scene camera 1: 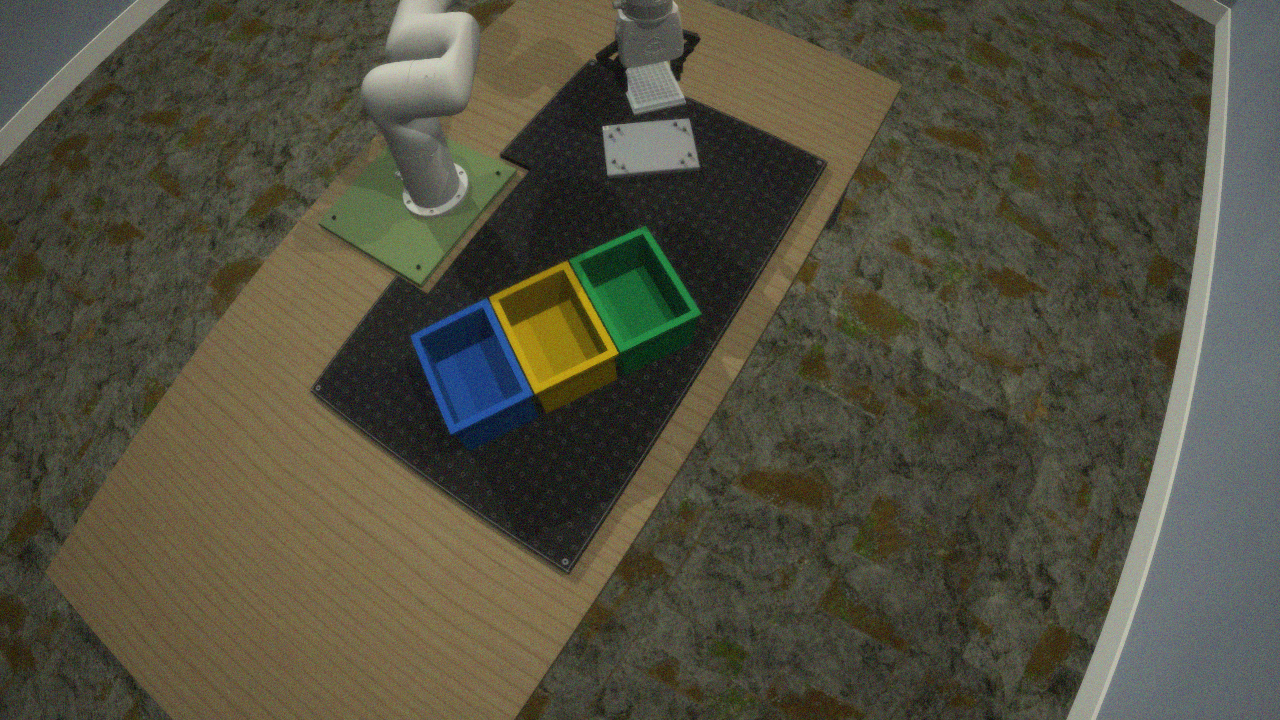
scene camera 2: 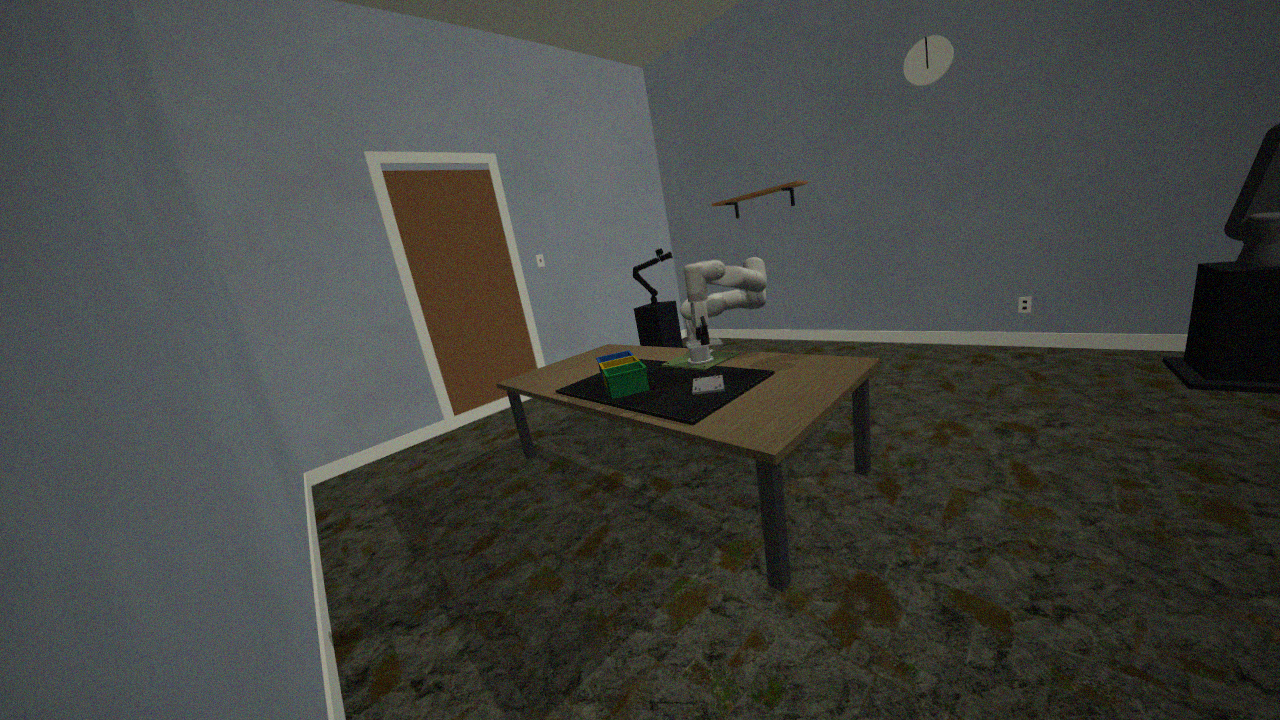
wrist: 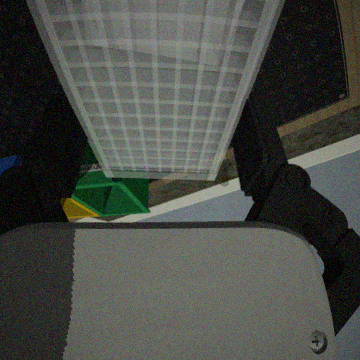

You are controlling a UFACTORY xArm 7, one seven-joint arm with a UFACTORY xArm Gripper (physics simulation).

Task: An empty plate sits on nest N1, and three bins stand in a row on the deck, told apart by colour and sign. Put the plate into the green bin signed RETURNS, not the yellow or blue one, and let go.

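Places are measured from the arm's base along level axes (x ahead, y left, z up), in metres.
Pixels of known places: gripper, between the fingertips: [scene camera 1: 649, 81] [scene camera 2: 703, 342] [wrist: 157, 112]; arm's base, origin of its link: [scene camera 1: 436, 190] [scene camera 2: 700, 360].
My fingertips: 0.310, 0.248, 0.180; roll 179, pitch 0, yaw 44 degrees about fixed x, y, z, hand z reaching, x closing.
Observation:
Ahead of a thing's pixels: the offset from my fingertips to its top centre, as dx, dy, dz. Level surfaces: height alone.
My gripper [scene camera 1: 651, 73] [wrist: 157, 112] is shut on the white gridded plate @[-0.001, +0.001, +0.008] [scene camera 1: 655, 86] [wrist: 155, 75], with one dark finger on each side. The plate is held in the air, beyond the grey nest @[+0.002, -0.004, -0.156] [scene camera 1: 650, 147] [scene camera 2: 708, 385] in scene camera 1, and the nest is bare. The green bin [scene camera 1: 664, 347] [scene camera 2: 626, 383] [wrist: 122, 197] is the bin of the row nearest the nest and looks empty. Its sign is partly hidden and unreadable in the wrist view. The yellow bin [scene camera 1: 581, 385] [wrist: 77, 209] stands in the middle, and the blue bin [scene camera 1: 496, 425] [wrist: 9, 162] at the far end.
The bins stand close together on the black deck @[dz -0.178] [scene camera 1: 537, 483] [scene camera 2: 675, 407], which lies on a wooden table @[dz -0.191] [scene camera 1: 295, 501] [scene camera 2: 769, 420]. The arm's base stands on a green mounting plate [scene camera 1: 358, 223] beside the deck. The bin walls rise above the deck.

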